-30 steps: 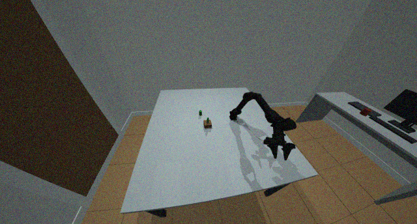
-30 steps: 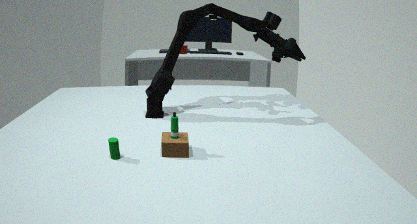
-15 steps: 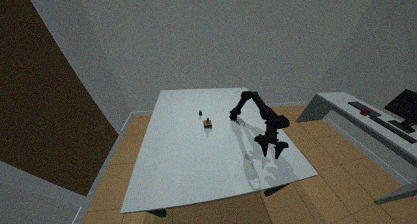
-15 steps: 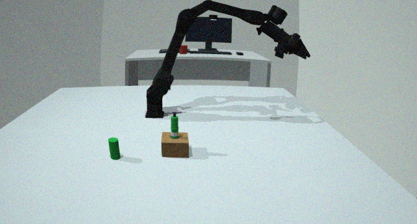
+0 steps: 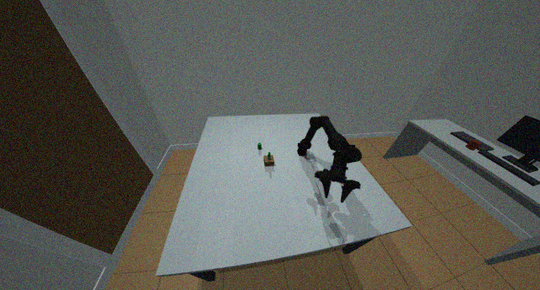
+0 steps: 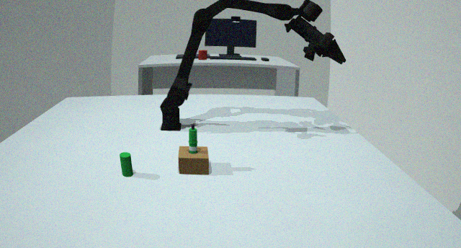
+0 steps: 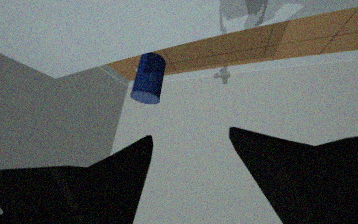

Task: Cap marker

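Right now my gripper tip is 25 cm short of the green cap, 62 cm to the left of it and 23 cm above it. The rest, counted from my gripper tip: brown holder block: 19 cm ahead, 46 cm to the right, 23 cm below.
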